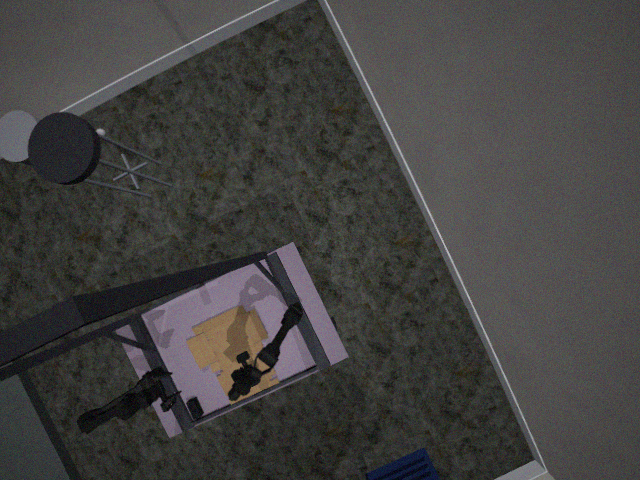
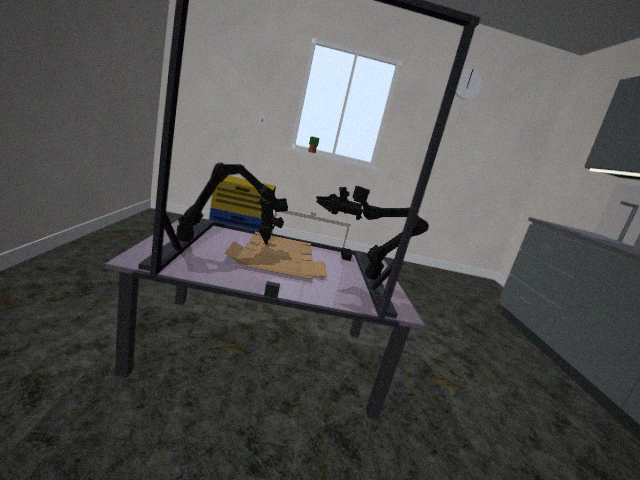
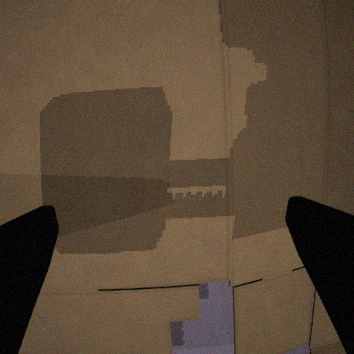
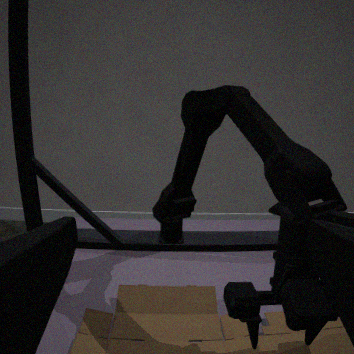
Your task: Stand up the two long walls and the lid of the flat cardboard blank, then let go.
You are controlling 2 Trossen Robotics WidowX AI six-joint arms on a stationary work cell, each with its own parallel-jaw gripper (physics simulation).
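Seen in the pictures: left gripper, between the fingertips: (image 1: 250,361) (image 2: 267,241) (image 3: 172,213) (image 4: 280,345); right gripper, between the fingertips: (image 1: 176,382) (image 2: 316,199) (image 4: 194,231); left arm's base, origin of its link: (image 1: 295,308) (image 2: 183,238) (image 4: 170,237); right arm's base, origin of its link: (image 2: 372,277).
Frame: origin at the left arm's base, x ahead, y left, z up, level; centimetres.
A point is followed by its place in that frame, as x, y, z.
The flat cardboard blank (image 1: 213,338) {53.1, -4.4, -1.7} (image 2: 294,262) {52.9, 3.7, -2.0} (image 3: 140,53) {43.2, 17.3, -0.6} (image 4: 168,323) {29.1, -0.5, -1.3} lies on the purple table (image 1: 175,314) {67.8, -27.2, -1.9} (image 2: 223,281) {26.9, -31.5, -1.9} (image 4: 175,270) {12.2, 1.1, -1.9}. As far as I can tell its panels are flat or nearly flat. My left gripper (image 1: 234,392) (image 2: 265,236) {37.3, 16.5, 1.4} (image 3: 172,213) {37.3, 16.5, 1.4} (image 4: 281,338) {37.3, 16.5, 1.4} points straight down at the blank near one edge. Its fingers are wide open, with only cardboard beneath them. A strip of table (image 3: 214,316) {29.9, 14.4, -1.9} shows through a cut between the flaps. My right gripper (image 1: 170,399) (image 2: 323,201) {56.3, 0.1, 31.5} is open and empty, held high beside the blank.
A black frame (image 2: 166,143) {3.6, -38.0, 44.8} (image 4: 21,123) {4.0, -35.4, 30.2} stands around the table. A small black block (image 1: 194,408) (image 2: 271,289) sits at the table's front edge. A yellow and blue box (image 2: 237,200) stands behind the table, and a grey dresser (image 2: 532,276) stands on the right.
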